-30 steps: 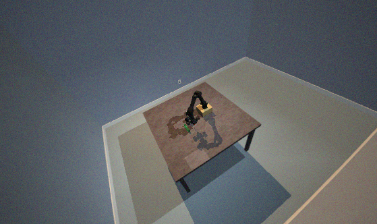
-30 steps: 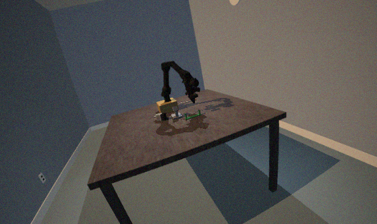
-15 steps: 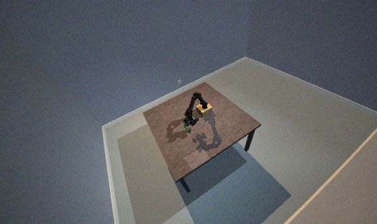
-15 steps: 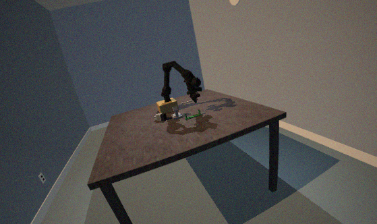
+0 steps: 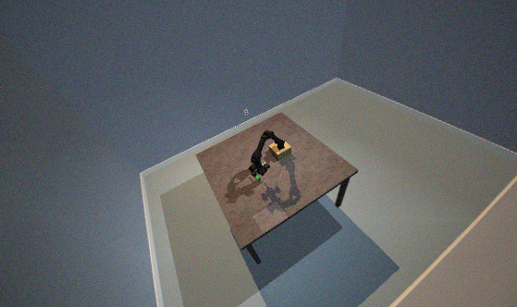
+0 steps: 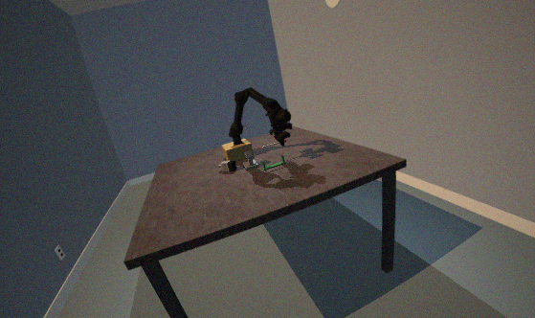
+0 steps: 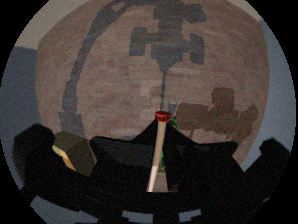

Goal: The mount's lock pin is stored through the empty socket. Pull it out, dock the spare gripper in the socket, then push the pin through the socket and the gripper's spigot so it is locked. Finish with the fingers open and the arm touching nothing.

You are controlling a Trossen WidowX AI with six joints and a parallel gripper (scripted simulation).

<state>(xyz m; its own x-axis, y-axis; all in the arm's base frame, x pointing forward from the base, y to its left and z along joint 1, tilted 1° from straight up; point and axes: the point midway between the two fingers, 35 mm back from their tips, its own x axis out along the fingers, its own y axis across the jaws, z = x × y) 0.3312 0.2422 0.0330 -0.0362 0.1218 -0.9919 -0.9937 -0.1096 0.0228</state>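
Right now my gripper tip is 4 cm short of the green strip, 8 cm to the left of it and 7 cm above it. From my gripper tip the other things lie so: grey post (5 cm behind, 21 cm to the right, 4 cm below); spare gripper (9 cm behind, 36 cm to the right, 6 cm below).
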